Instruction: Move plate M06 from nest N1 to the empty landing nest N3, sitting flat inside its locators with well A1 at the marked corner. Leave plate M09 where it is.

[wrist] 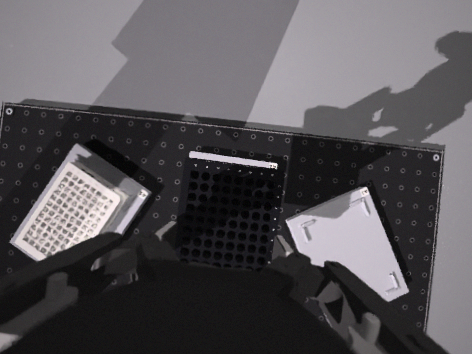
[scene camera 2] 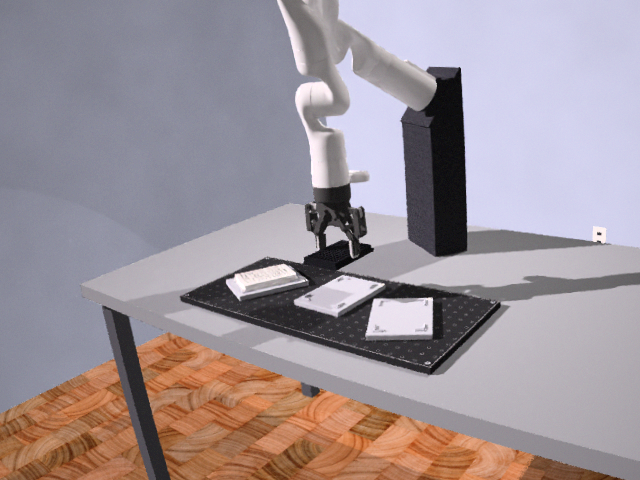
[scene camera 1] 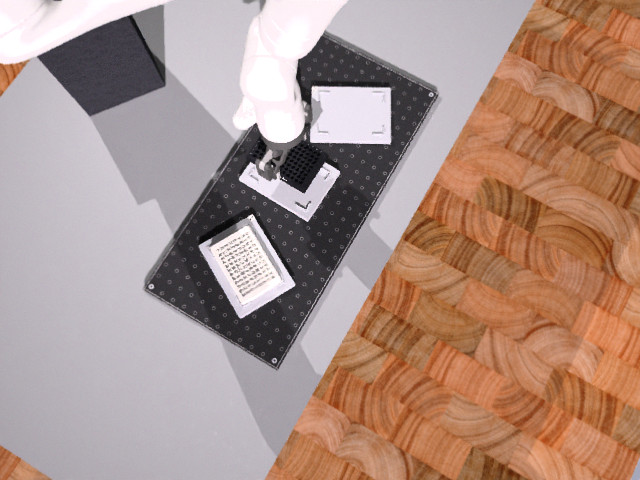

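The black well plate M06 (scene camera 1: 305,167) (scene camera 2: 336,255) (wrist: 227,215) is held off the board, roughly level. My gripper (scene camera 1: 284,155) (scene camera 2: 337,250) (wrist: 225,239) is shut on its two sides. The plate is above the white middle nest N3 (scene camera 1: 289,198) (scene camera 2: 356,294) (wrist: 227,159). In the wrist view it hides most of N3, whose far strip and A1 label show at the top right; their edges look nearly parallel. The plate's own A1 mark is too small to read. The cream plate M09 (scene camera 1: 248,266) (scene camera 2: 262,276) (wrist: 70,215) sits in its own nest.
White nest N1 (scene camera 1: 351,116) (scene camera 2: 400,315) (wrist: 345,235) is empty, with raised corner locators. M09's nest (scene camera 1: 266,296) (scene camera 2: 271,292) (wrist: 132,210) is on N3's other side. All nests stand on a black perforated board (scene camera 1: 330,242) (scene camera 2: 305,325). A dark pedestal (scene camera 1: 108,67) (scene camera 2: 447,180) stands behind.
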